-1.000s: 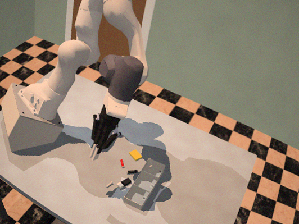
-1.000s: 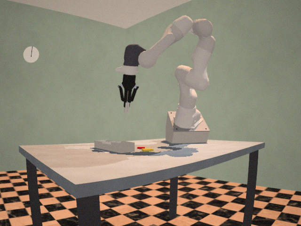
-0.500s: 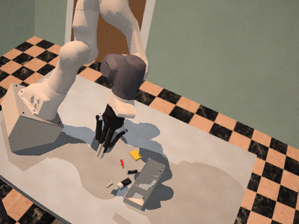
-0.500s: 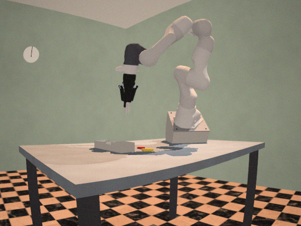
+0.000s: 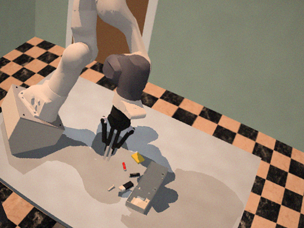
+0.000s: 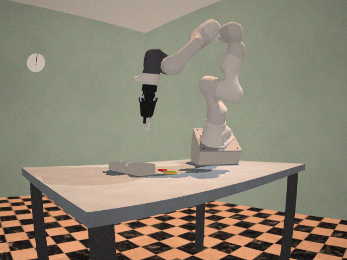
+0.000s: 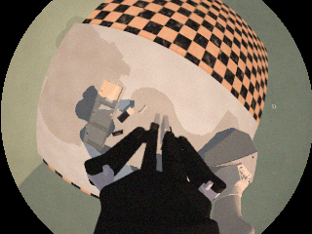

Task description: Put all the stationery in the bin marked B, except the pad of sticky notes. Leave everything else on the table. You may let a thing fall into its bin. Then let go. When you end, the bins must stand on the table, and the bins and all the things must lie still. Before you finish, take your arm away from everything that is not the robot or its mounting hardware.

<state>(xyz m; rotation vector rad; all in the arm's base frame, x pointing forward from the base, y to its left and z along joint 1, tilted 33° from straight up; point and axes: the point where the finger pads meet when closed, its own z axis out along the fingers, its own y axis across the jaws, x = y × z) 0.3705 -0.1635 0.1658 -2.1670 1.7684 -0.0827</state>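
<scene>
My gripper is now 21 cm above the bin, 15 cm short of it and 10 cm to the right of it. From my hand the other things lie so: black pen-like thing 22 cm below, 13 cm to the left, 7 cm ahead; black-and-white block 22 cm below, 7 cm ahead, 5 cm to the left; small white thing 22 cm below, 3 cm ahead, 1 cm to the left.
</scene>
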